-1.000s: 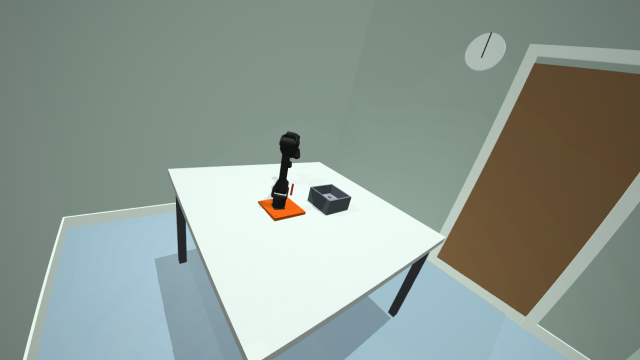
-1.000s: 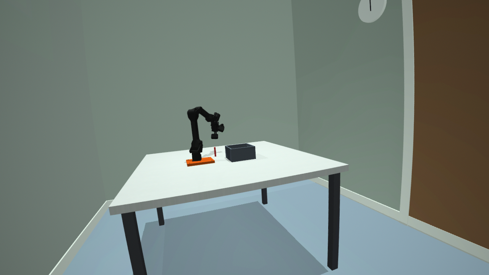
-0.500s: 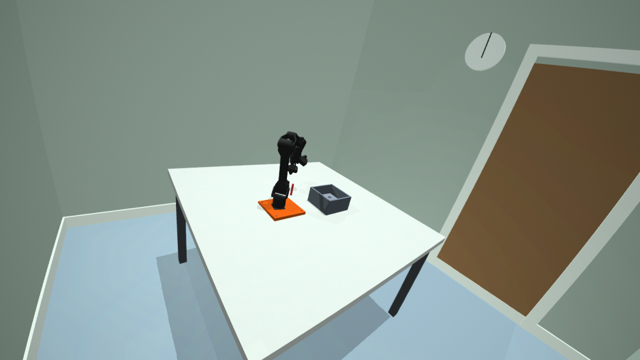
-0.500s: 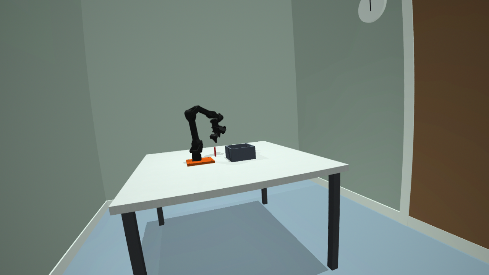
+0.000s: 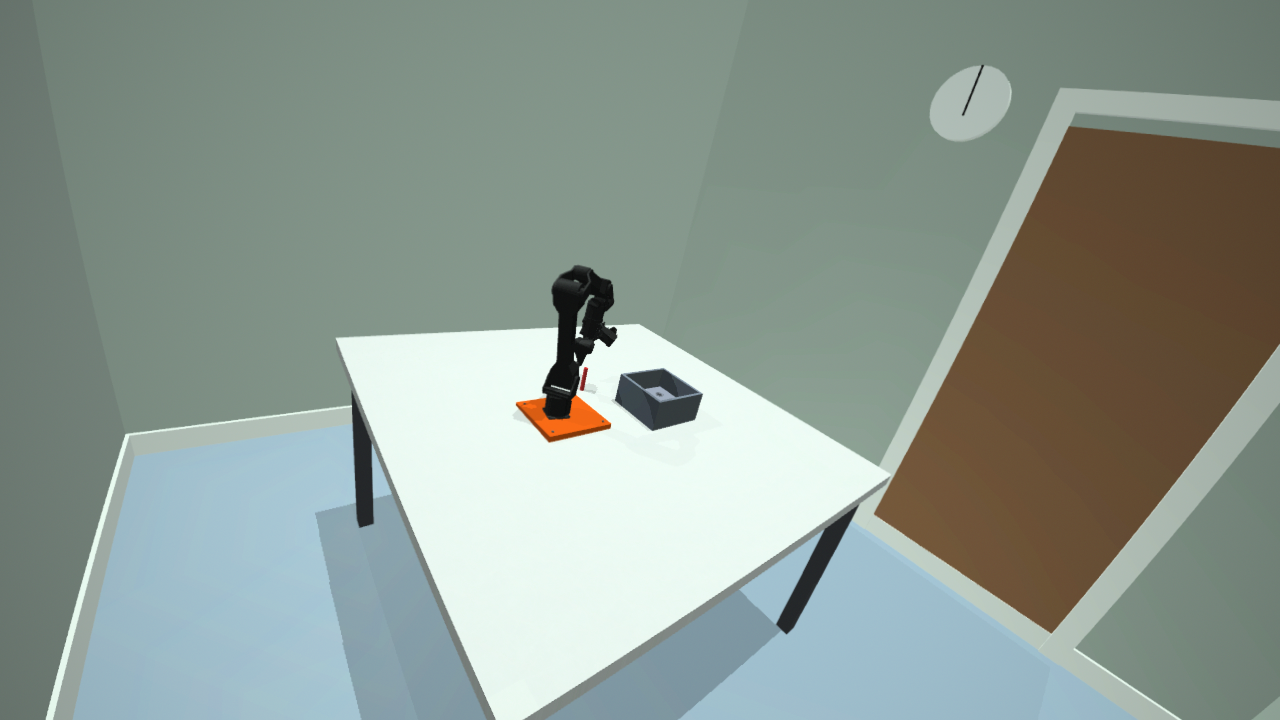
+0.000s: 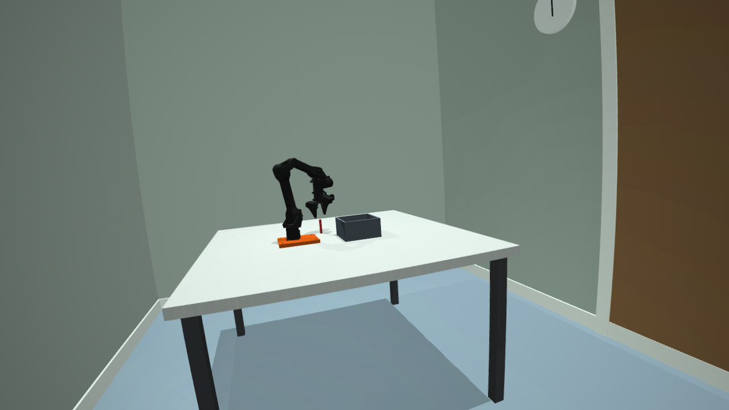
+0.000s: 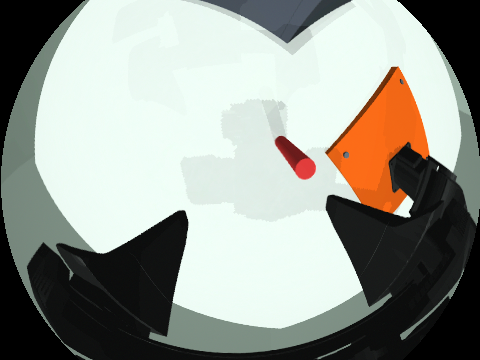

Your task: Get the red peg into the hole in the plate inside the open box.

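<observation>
Now: the red peg 4 cm to the right of my gripper tip and 5 cm below it. Also, from my gripper tip: plate (20 cm ahead, 19 cm to the right, 5 cm below); dark grey box (20 cm ahead, 19 cm to the right, 7 cm below).
</observation>
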